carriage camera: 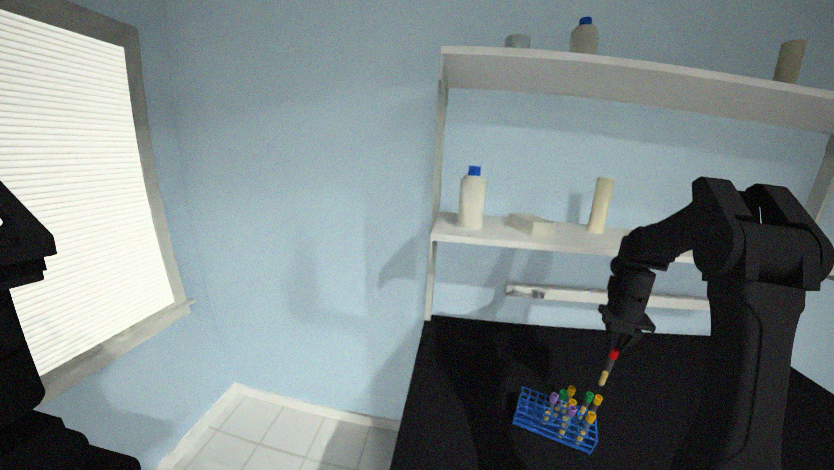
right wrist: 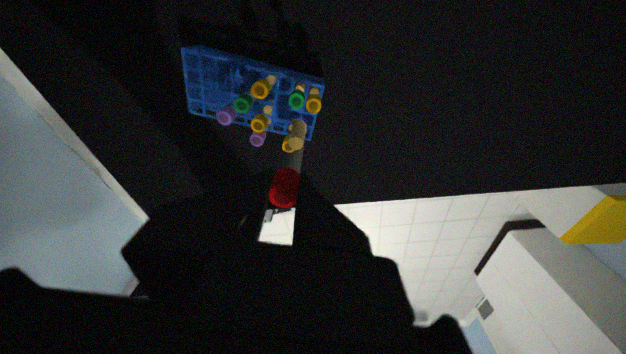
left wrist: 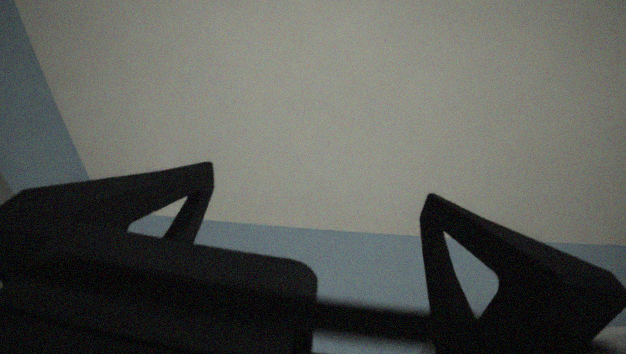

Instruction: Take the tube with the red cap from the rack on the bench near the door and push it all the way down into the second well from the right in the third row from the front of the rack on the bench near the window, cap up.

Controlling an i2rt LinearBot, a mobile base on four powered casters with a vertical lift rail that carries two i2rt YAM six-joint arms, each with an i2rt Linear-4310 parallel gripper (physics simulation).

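Frame: origin at the left arm's base, x ahead, y left, z up, level; millimetres.
Seen in the pictures: left gripper, fingertip midpoint: (left wrist: 318,190); right gripper, fingertip midpoint: (carriage camera: 612,352) (right wrist: 286,178).
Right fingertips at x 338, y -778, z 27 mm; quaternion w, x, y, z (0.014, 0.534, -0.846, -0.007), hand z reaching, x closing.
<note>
Offsets run from my right fingertips to a thing's top centre. "pt": to the spot under its first point. Level surfaces: height alone.
The red-capped tube {4 mm back, 0 mm left, 13 mm up} (carriage camera: 608,367) (right wrist: 284,187) is held cap up and somewhat tilted by my right gripper (carriage camera: 615,350) (right wrist: 286,178), which is shut on it near the cap. The tube's lower end hangs above and behind the right part of the blue rack {13 mm ahead, 74 mm left, 205 mm down} (carriage camera: 539,425) (right wrist: 200,82) in the carriage view, apart from it. The rack stands on the black bench {262 mm down} (carriage camera: 466,373) (right wrist: 450,125) and holds several tubes with orange, green and purple caps. My left gripper (left wrist: 318,190) is open and empty, facing a pale surface. Its fingertips do not show in the carriage view.
A white shelf unit (carriage camera: 438,145) with bottles and boxes stands behind the bench. A window {pt 333 mm ahead, 1710 mm left, 334 mm up} (carriage camera: 81,175) with a blind is at the left of the carriage view. In the right wrist view, a white cabinet (right wrist: 540,290) and a yellow object (right wrist: 597,222) show at the right.
</note>
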